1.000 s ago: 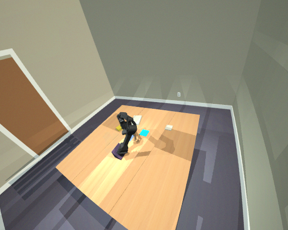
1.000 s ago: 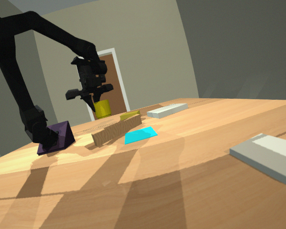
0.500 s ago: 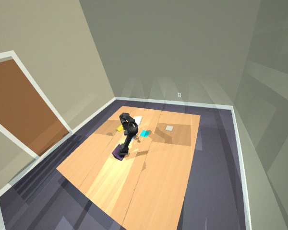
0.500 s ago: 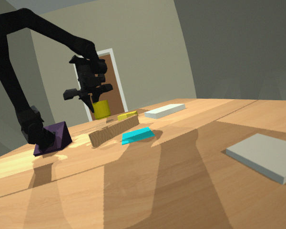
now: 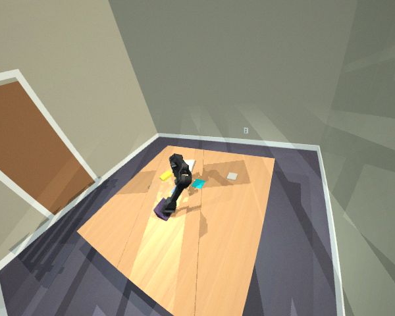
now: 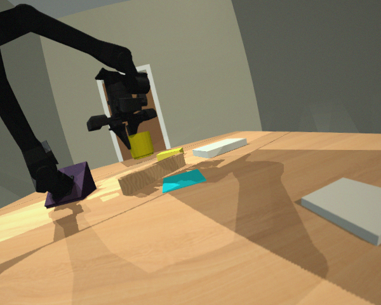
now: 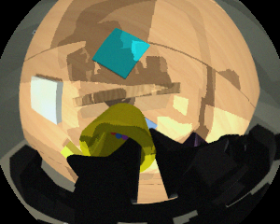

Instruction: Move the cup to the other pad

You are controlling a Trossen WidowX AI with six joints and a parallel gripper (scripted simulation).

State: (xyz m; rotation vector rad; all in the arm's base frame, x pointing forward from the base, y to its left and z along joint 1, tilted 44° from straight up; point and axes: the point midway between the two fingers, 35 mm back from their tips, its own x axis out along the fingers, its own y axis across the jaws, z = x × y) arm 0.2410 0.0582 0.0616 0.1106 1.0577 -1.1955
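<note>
Now: gripper tip 110 mm short of the cyan pad, 110 mm above it and 90 mm to the left of it. The rest, counted from my gripper tip: light blue pad (110 mm below, 60 mm to the left, 10 mm behind); yellow block (270 mm to the left, 100 mm ahead, 80 mm below); yellow cup (20 mm to the left, 20 mm ahead).
</note>
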